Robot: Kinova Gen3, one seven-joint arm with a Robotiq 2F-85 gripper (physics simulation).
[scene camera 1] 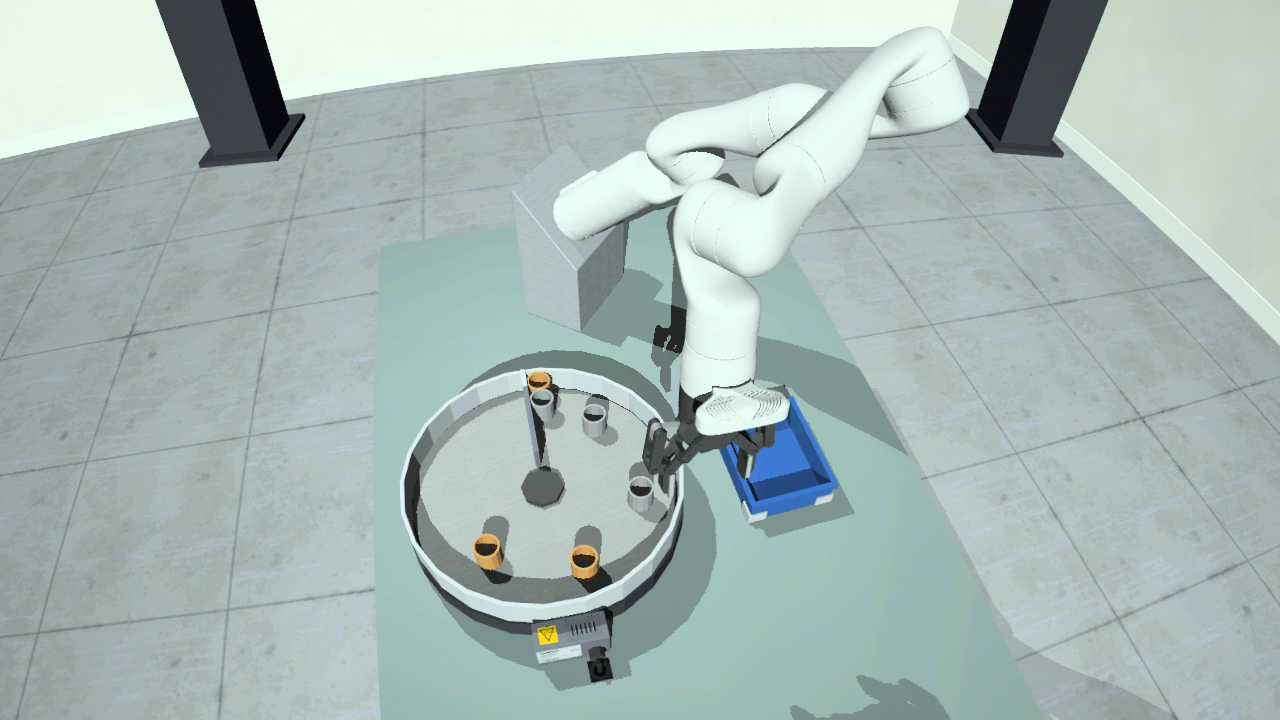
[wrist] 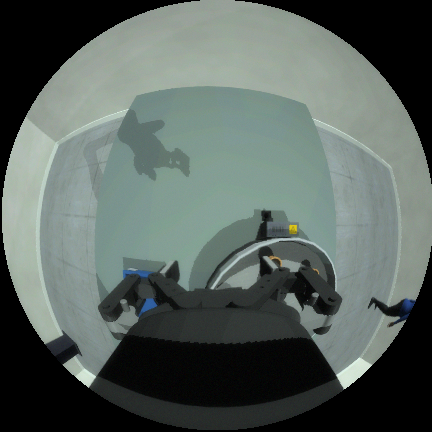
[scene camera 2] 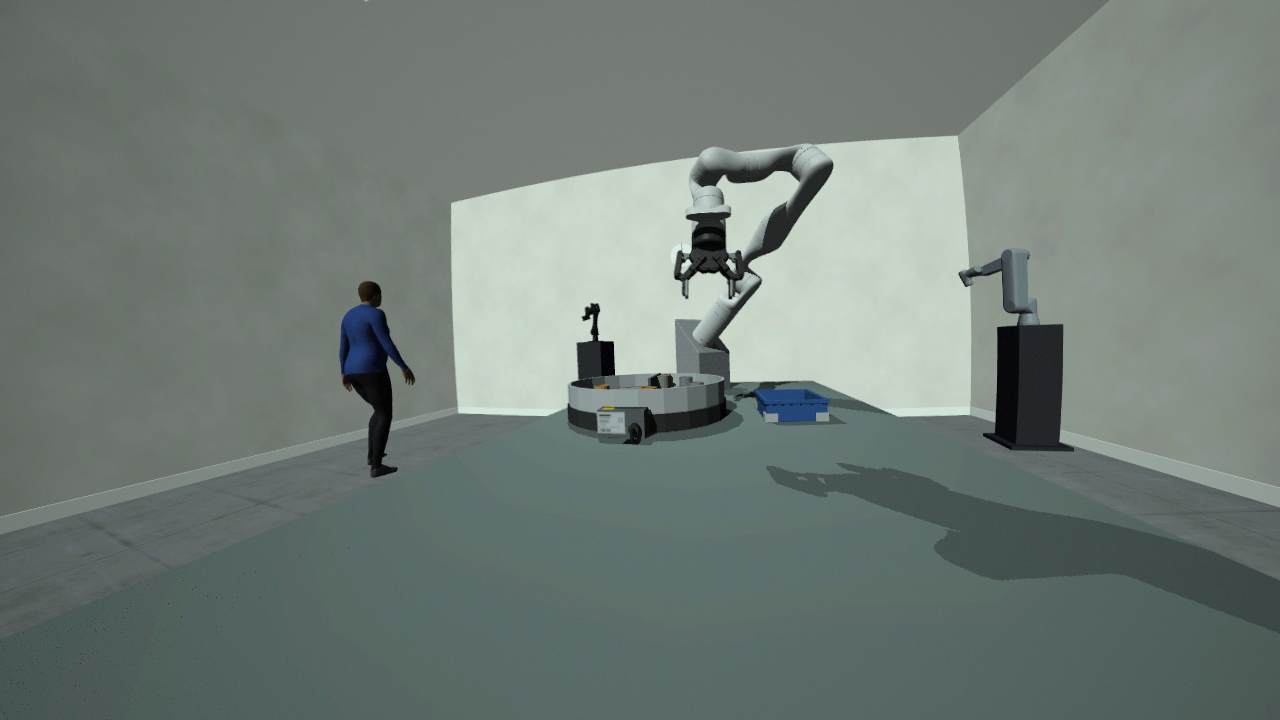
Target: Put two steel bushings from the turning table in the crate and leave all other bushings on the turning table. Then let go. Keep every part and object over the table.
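Places are measured from the arm's base along level axes (x back, y down, z right), in metres.
Pixels of known places: gripper, fingertip midpoint: (scene camera 1: 706, 482) (wrist: 218, 267) (scene camera 2: 708, 298); arm's base at its link origin: (scene camera 1: 573, 217) (scene camera 2: 702, 338).
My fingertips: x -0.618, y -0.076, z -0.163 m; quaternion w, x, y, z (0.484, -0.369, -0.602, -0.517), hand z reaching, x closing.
Note:
For each thing: its top centre in the pictures, then the offset to it from my fingertips. "pt": a spot on its surface instead.
- blue crate at its top centre: (scene camera 1: 774, 448) (scene camera 2: 788, 394) (wrist: 146, 302) dx +0.206, dy +0.232, dz -0.156 m
- divider at a spot on its surface: (scene camera 1: 533, 429) pt dx +0.225, dy +0.189, dz +0.224 m
- hub at its top centre: (scene camera 1: 542, 486) dx +0.142, dy +0.221, dz +0.211 m
- grey motor box at a spot on its surface: (scene camera 1: 572, 637) (scene camera 2: 621, 409) (wrist: 282, 225) pt dx -0.097, dy +0.224, dz +0.165 m
The round turning table (scene camera 1: 409, 514) (scene camera 2: 644, 395) carries three grey steel bushings: one (scene camera 1: 640, 500) at its right near my gripper's left finger in scene view 1, one (scene camera 1: 594, 426) at the upper right, and one (scene camera 1: 543, 409) beside the divider. Three orange bushings (scene camera 1: 538, 381) (scene camera 1: 487, 555) (scene camera 1: 584, 564) also stand there, one at the back and two at the front. The blue crate (scene camera 1: 792, 504) (scene camera 2: 792, 406) (wrist: 136, 273) stands right of the turning table; its visible inside shows no bushing, and its back is partly hidden. My gripper (scene camera 1: 707, 474) (scene camera 2: 708, 293) (wrist: 218, 267) is open and empty, high above the gap between them.
A divider (scene camera 1: 533, 429) runs from the hub (scene camera 1: 542, 488) to the turning table's back rim. A grey motor box (scene camera 1: 572, 637) (scene camera 2: 622, 422) (wrist: 282, 229) sits at its front. The arm's grey pedestal (scene camera 1: 554, 259) stands behind. A person (scene camera 2: 364, 340) stands left of the table.

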